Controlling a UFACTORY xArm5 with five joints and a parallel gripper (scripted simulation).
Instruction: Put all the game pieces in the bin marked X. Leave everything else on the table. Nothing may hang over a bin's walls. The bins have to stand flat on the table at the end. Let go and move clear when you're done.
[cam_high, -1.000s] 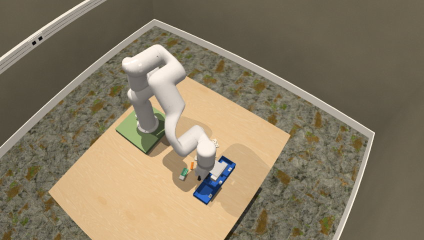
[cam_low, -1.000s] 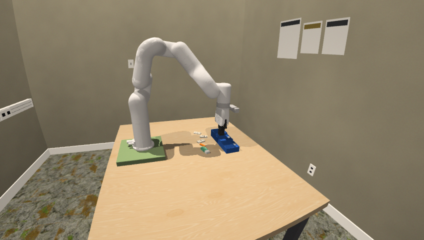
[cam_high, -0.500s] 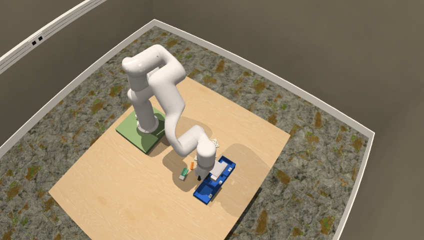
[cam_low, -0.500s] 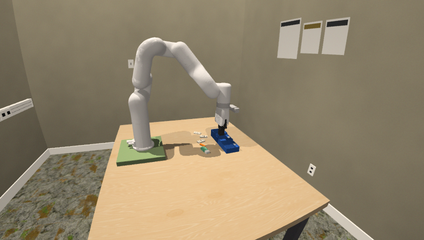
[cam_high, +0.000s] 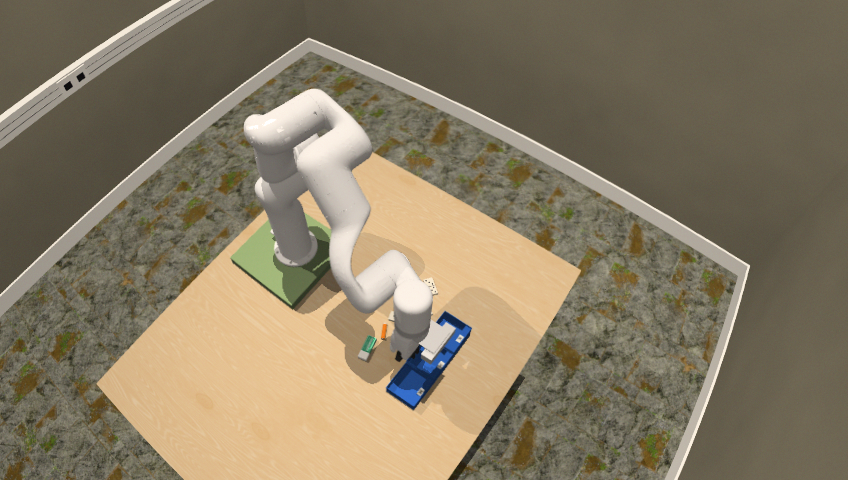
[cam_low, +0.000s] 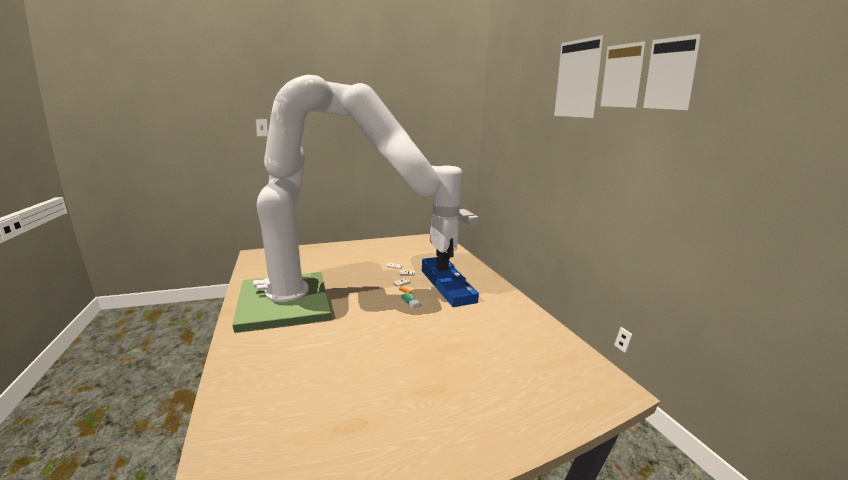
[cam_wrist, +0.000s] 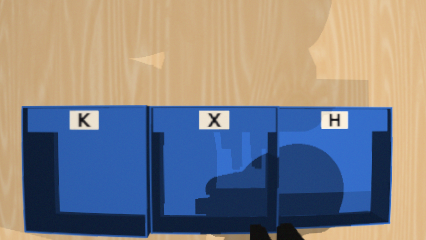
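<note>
My gripper is now 110 mm past the orange battery, 30 mm to the right of it and 90 mm above it. Round my hand: bin (40 mm ahead, 30 mm to the left, 70 mm below); then green-and-white item (110 mm behind, 40 mm to the right, 90 mm below).
</note>
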